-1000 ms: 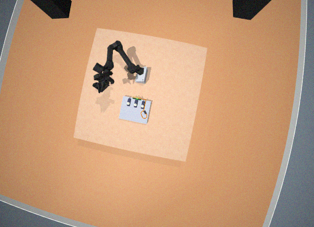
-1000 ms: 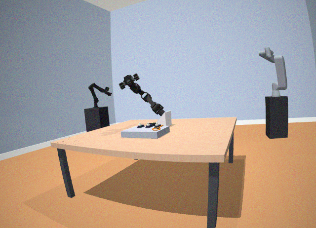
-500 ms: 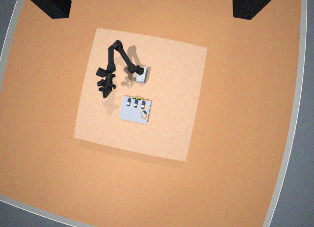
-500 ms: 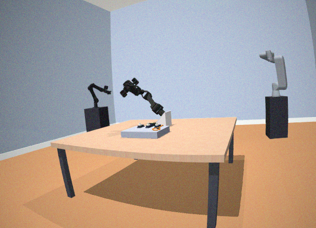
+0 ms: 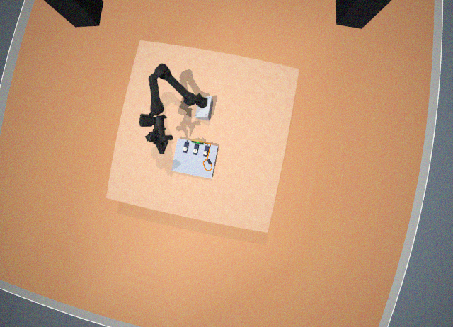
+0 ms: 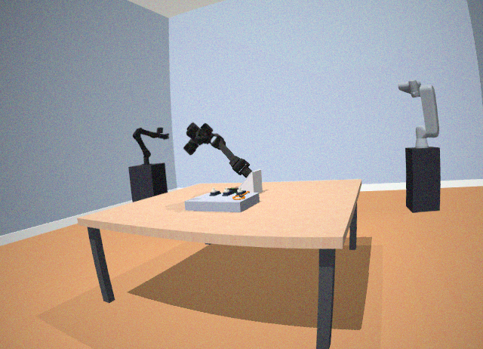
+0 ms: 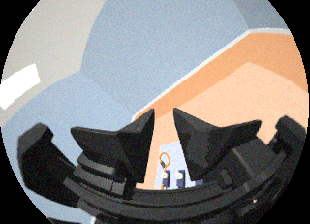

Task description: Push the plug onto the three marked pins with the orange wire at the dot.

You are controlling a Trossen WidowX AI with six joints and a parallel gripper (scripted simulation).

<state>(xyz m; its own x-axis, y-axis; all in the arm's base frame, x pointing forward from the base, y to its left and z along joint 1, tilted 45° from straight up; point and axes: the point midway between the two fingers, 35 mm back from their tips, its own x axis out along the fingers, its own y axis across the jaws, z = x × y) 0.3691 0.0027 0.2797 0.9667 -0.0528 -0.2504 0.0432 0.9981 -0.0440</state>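
My gripper tip is now 260 mm above the green band, 160 mm to the right of it and 100 mm past it. The rest, counted from my gripper tip: pale grey holder: 310 mm below, 130 mm to the left, 60 mm ahead.
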